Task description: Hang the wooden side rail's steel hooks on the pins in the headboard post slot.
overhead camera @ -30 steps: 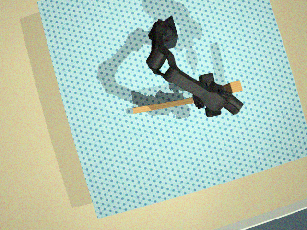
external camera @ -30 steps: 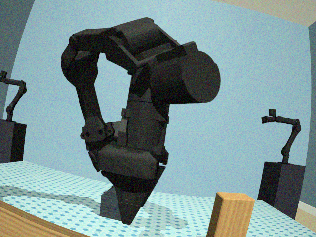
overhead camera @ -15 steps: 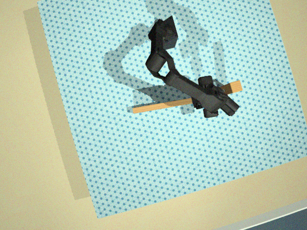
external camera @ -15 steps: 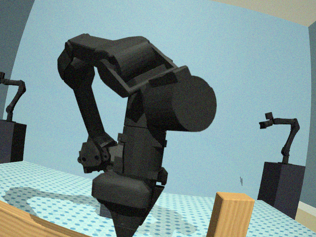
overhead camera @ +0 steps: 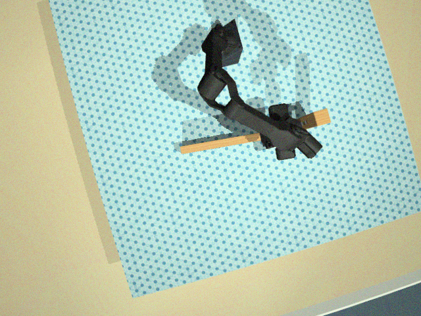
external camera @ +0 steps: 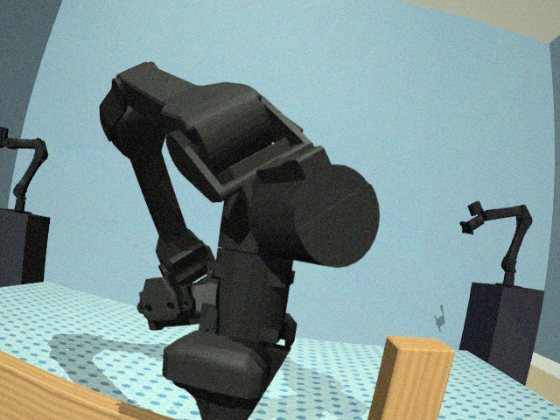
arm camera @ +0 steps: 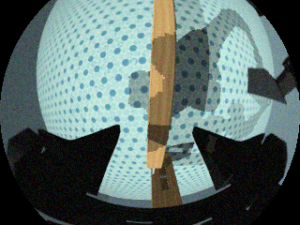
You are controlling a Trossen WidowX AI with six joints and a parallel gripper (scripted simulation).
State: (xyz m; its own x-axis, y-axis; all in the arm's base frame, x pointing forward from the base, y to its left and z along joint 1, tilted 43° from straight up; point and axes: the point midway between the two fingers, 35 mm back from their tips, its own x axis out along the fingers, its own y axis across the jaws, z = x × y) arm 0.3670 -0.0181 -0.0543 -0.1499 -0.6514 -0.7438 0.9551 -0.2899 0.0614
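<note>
The headboard post lies 10 mm ahead of my gripper tip and 140 mm to the left of it.
</note>
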